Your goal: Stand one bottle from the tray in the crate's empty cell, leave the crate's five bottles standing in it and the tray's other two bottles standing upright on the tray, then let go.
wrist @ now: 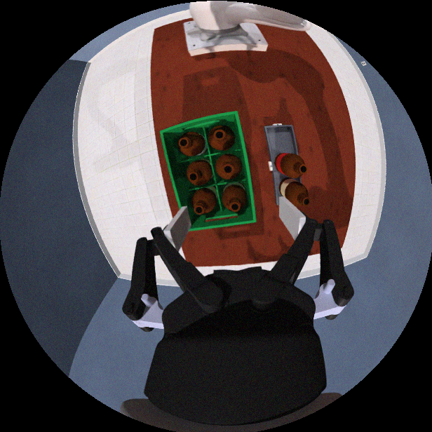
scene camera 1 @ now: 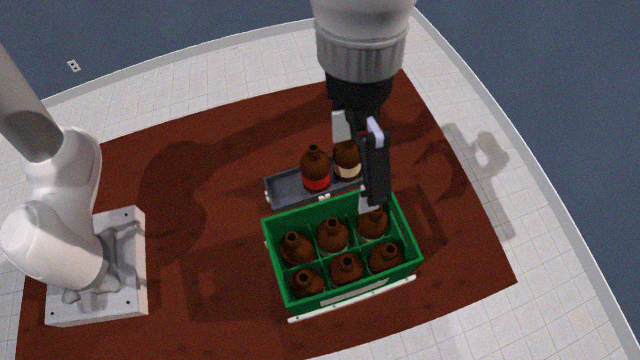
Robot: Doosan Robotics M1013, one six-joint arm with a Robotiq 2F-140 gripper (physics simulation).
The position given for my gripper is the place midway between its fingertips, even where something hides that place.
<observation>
I see my gripper (scene camera 1: pixel 354 172), a red-labelled bottle (scene camera 1: pixel 315 166) and a red-labelled bottle (scene camera 1: pixel 295 248).
My gripper also shows in the wrist view (wrist: pixel 233 210).
</observation>
